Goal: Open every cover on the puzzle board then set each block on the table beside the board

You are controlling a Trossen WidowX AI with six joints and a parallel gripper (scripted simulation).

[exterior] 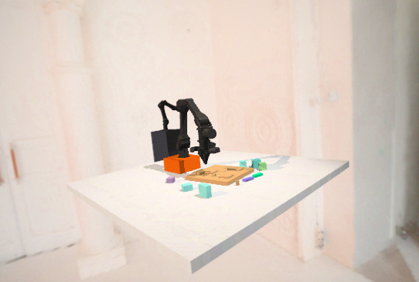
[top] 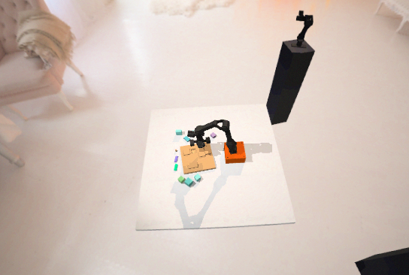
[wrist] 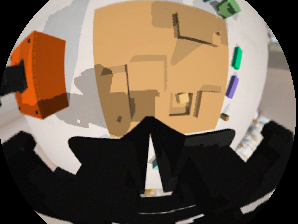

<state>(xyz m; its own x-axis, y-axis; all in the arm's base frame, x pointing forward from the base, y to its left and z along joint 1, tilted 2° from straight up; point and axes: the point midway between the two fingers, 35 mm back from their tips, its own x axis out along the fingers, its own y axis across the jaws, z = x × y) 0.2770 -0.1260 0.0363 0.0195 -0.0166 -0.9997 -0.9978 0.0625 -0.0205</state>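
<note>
Now: gripper tip 5 cm short of the tan puzzle board, 7 cm to the right of it and 6 cm above it. From my gripper tip the other things lie so: purple bar (25 cm ahead, 3 cm to the left, 8 cm below); then green bar (27 cm ahead, 12 cm to the left, 8 cm below); then purple block (16 cm behind, 14 cm to the right, 7 cm below).
</note>
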